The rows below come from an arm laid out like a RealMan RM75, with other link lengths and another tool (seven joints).
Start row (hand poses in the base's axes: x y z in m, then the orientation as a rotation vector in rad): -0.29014, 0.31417, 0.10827, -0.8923, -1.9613, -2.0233
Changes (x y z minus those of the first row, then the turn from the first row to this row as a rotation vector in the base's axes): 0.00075, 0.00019, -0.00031, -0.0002, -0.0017, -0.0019; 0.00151, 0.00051, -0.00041, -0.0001, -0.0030, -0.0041; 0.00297, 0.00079, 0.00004, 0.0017, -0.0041, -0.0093; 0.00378, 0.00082, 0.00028, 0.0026, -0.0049, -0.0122; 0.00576, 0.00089, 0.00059, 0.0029, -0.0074, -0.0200; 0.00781, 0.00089, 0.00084, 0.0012, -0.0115, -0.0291; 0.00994, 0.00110, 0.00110, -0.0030, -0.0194, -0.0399; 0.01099, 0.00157, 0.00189, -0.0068, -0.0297, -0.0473; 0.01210, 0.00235, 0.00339, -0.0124, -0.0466, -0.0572; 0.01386, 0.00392, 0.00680, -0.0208, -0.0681, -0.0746; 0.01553, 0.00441, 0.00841, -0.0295, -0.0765, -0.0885; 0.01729, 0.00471, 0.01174, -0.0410, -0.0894, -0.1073
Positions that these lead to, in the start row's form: -0.28939, 0.31436, 0.10796, -0.8931, -1.9623, -2.0256; -0.28863, 0.31468, 0.10786, -0.8946, -1.9627, -2.0280; -0.28717, 0.31496, 0.10831, -0.8993, -1.9609, -2.0331; -0.28636, 0.31499, 0.10855, -0.9018, -1.9600, -2.0361; -0.28438, 0.31506, 0.10886, -0.9087, -1.9605, -2.0427; -0.28233, 0.31506, 0.10911, -0.9162, -1.9641, -2.0497; -0.28020, 0.31527, 0.10937, -0.9231, -1.9725, -2.0588; -0.27915, 0.31574, 0.11016, -0.9239, -1.9818, -2.0684; -0.27804, 0.31652, 0.11166, -0.9223, -1.9967, -2.0836; -0.27628, 0.31809, 0.11507, -0.9262, -2.0167, -2.1044; -0.27461, 0.31858, 0.11668, -0.9374, -2.0306, -2.1119; -0.27285, 0.31888, 0.12001, -0.9511, -2.0499, -2.1234
